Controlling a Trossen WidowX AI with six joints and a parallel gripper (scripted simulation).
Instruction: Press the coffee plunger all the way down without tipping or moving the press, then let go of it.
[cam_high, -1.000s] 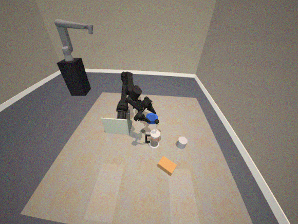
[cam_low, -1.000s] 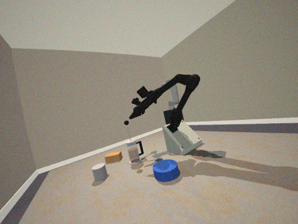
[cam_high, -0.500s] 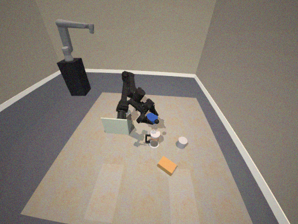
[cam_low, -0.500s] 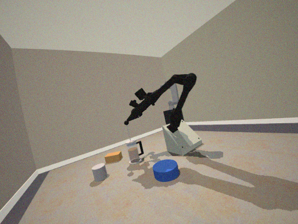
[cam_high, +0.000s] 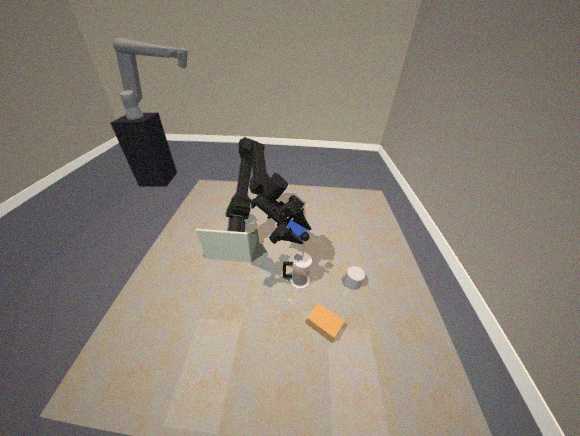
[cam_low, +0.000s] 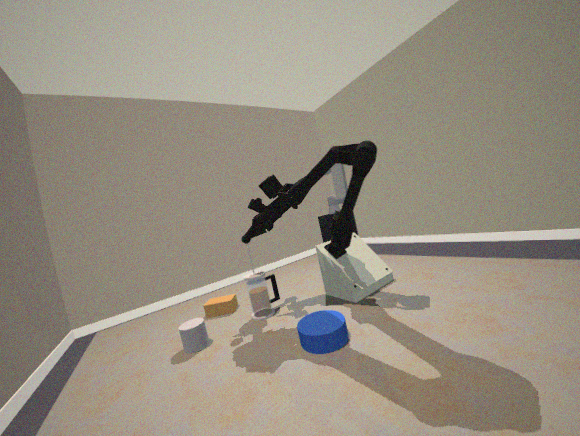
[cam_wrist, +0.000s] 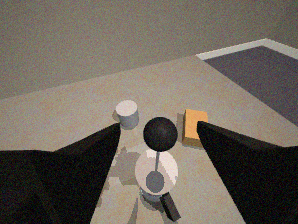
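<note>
The coffee press is 20 mm behind my gripper tip and 140 mm below it.
</note>
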